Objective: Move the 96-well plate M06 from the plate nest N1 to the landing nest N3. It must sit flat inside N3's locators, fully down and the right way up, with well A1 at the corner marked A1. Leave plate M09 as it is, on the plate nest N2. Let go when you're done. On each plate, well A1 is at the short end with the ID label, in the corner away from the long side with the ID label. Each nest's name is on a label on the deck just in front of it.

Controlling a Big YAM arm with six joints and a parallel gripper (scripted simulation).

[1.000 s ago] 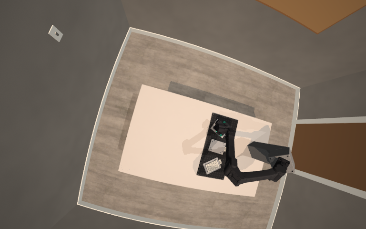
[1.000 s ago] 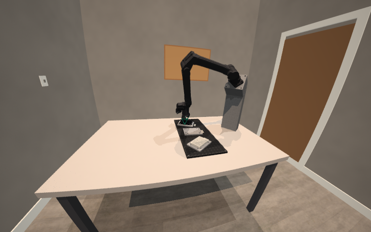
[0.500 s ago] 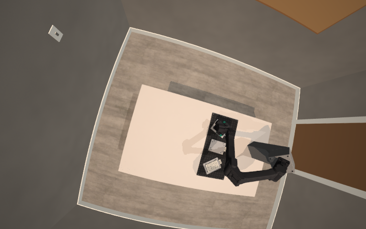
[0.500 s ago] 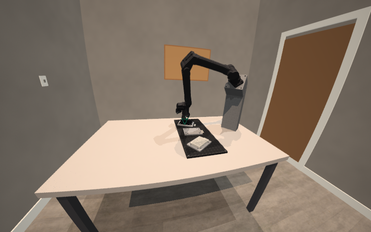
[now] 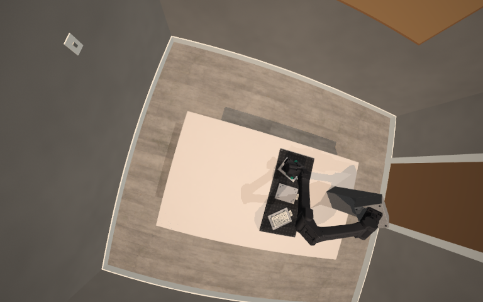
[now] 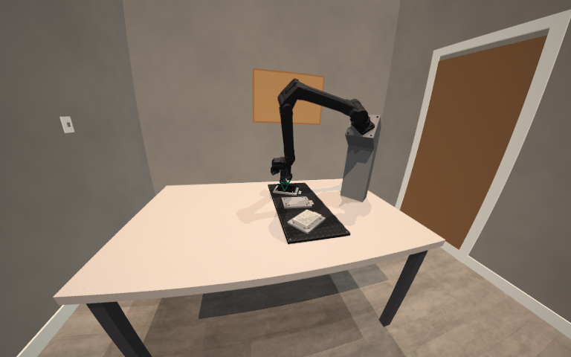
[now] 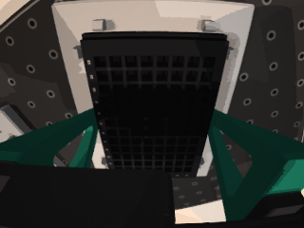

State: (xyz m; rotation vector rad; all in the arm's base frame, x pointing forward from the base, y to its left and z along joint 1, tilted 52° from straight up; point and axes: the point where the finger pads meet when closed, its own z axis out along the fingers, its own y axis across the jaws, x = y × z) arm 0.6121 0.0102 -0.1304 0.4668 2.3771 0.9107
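The black 96-well plate is 10 mm behind my hand and 10 mm below it. Round my hand: white 96-well plate: 120 mm behind, 360 mm to the left, 10 mm below.
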